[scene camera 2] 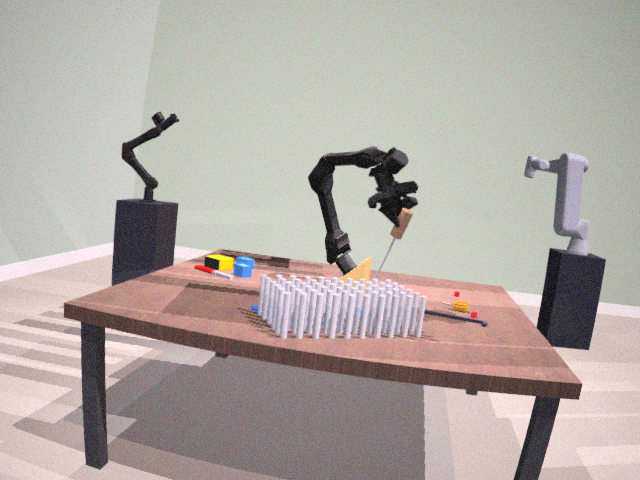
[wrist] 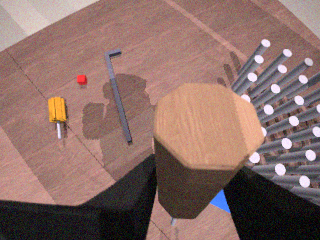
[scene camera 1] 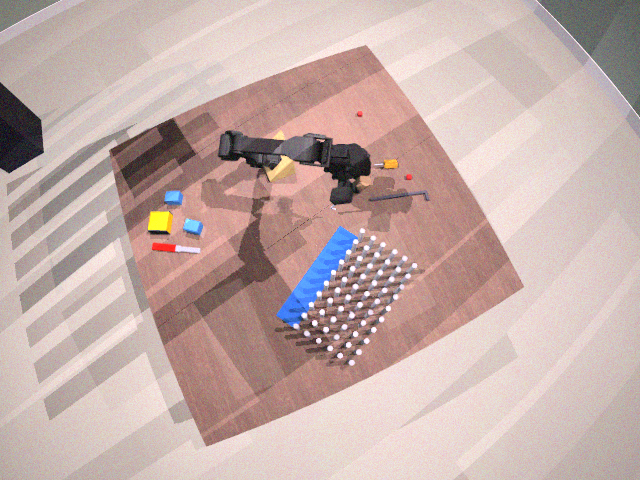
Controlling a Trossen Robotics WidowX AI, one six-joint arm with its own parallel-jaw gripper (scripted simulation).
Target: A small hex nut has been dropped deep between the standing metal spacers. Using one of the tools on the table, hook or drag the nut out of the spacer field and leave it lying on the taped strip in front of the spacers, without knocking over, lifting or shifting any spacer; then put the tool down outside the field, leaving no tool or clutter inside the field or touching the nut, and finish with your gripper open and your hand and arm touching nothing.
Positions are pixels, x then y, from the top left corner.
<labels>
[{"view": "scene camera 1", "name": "my gripper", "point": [359,187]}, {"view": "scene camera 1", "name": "blue taped strip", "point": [297,303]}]
</labels>
